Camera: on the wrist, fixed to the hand. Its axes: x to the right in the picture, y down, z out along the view.
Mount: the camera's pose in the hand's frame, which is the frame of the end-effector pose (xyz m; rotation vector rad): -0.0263 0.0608 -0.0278 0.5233 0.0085 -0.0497
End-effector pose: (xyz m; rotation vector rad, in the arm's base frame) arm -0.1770 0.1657 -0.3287 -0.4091 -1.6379 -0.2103
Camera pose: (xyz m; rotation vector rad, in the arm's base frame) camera -0.1263 0.2075 -0.3579 0.0318 -1.6238 0.1804
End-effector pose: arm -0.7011 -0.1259 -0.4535 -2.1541 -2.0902 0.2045
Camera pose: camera -0.6369 -0.1540 -0.4376 -1.7826 -1.8185 0.6527
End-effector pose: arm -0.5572 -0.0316 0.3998 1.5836 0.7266 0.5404
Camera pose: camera -0.5862 -0.0344 0.4655 2.0385 0.9639 0.3327
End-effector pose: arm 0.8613 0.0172 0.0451 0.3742 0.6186 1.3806
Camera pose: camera 0.7945 -0.0013 0.0638 0.7644 0.9910 1.1602
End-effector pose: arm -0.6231 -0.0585 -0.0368 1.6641 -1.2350 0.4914
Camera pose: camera -0.6818 -0.0223 -0.0167 2.1173 -1.1126 0.8423
